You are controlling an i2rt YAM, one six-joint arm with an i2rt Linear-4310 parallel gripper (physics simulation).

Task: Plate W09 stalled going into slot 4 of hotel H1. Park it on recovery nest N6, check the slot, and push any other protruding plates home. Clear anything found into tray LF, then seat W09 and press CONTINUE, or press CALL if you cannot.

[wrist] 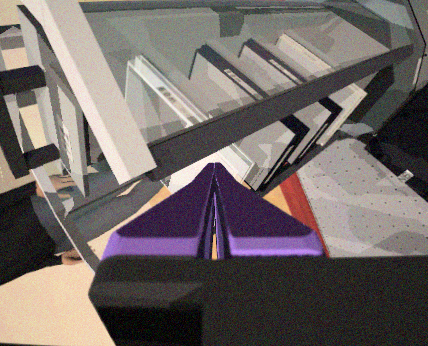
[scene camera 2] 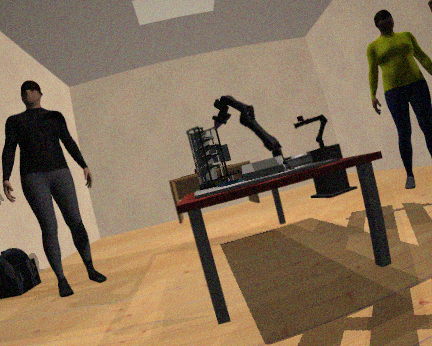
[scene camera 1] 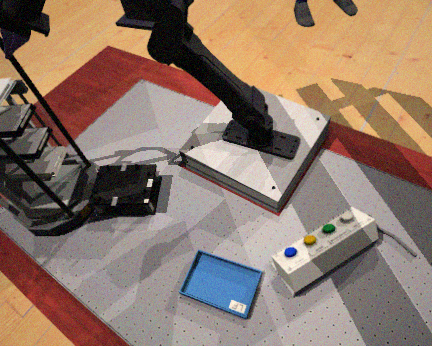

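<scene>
My gripper is shut and empty, its purple fingertips together at the upper part of hotel H1, close to its dark bar in the wrist view. Several plates stand in the hotel; their labels are unreadable, so I cannot tell which is W09. In the wrist view, a pale plate and two dark-edged plates show behind the bar. Blue tray LF is empty. A black block with white marks, possibly nest N6, stands beside the hotel. The button box has blue, yellow, green and white buttons.
The arm's base stands on a pale raised plinth. A cable runs from the button box. A pale slanted post and another labelled plate are at the left in the wrist view. Two people stand beyond the table.
</scene>
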